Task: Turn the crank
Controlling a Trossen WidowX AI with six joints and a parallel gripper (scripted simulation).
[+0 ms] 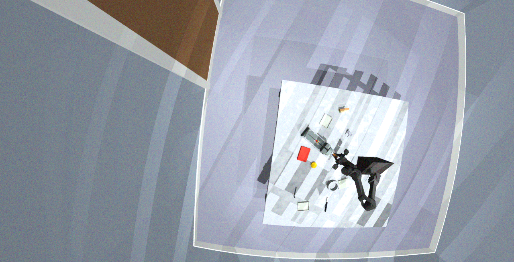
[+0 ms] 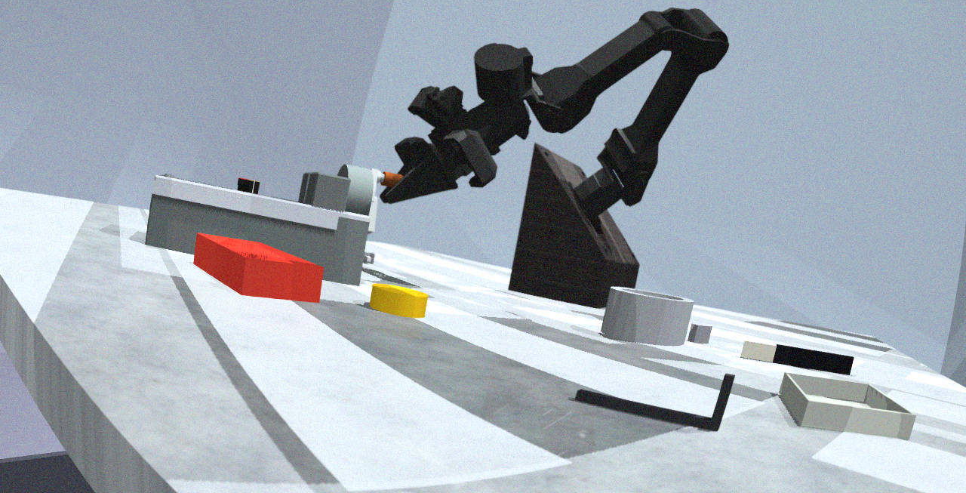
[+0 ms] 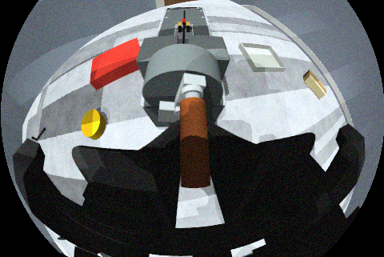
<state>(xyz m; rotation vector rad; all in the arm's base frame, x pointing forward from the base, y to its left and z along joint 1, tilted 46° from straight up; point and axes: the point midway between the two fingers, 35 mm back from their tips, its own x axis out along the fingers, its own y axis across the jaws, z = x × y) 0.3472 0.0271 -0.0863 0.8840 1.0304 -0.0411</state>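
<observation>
Now: the red pointer 16 cm ahead of my gripper tip, 7 cm to the right of it and 1 cm below it. The rest, counted from my gripper tip: yellow disc 10 cm ahead, 14 cm to the left, 9 cm below; brown handle 2 cm behind, 1 cm to the left, 2 cm above; black L-shaped bar 19 cm ahead, 44 cm to the left, 8 cm below.
</observation>
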